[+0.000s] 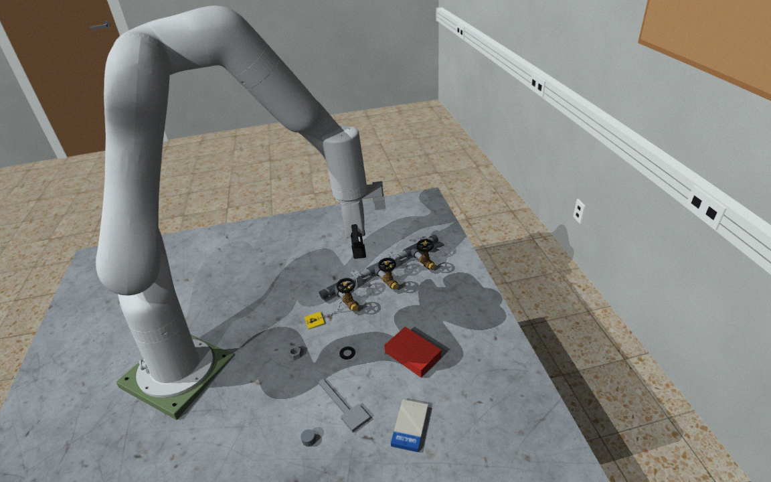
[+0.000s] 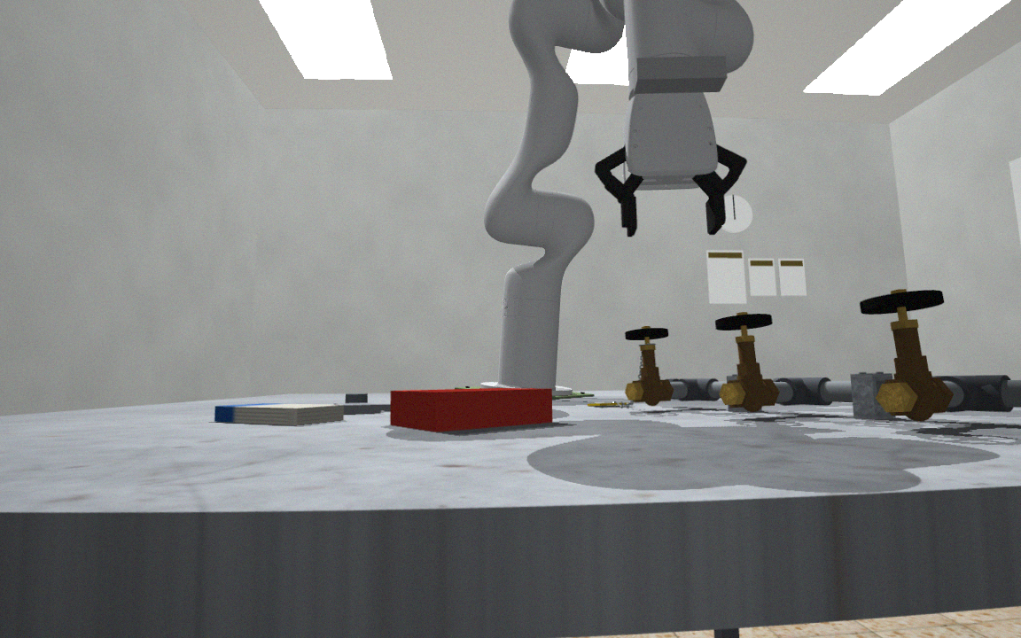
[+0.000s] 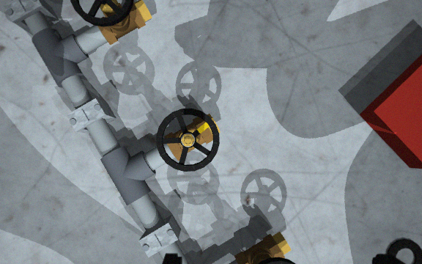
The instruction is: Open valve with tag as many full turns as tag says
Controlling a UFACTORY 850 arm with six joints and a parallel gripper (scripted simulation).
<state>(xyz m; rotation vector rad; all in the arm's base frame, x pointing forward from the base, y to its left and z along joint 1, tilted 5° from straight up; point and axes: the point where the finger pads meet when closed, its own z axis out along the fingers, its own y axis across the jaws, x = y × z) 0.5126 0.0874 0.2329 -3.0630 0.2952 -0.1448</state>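
Now: the yellow tag 21 cm below my hand, 15 cm behind it and 3 cm to the right of it. The rest, counted from my hand: black washer: 21 cm below, 17 cm to the right, 9 cm behind; then red block: 23 cm to the right, 19 cm below, 7 cm ahead; then grey nut: 22 cm behind, 20 cm below, 14 cm to the right.
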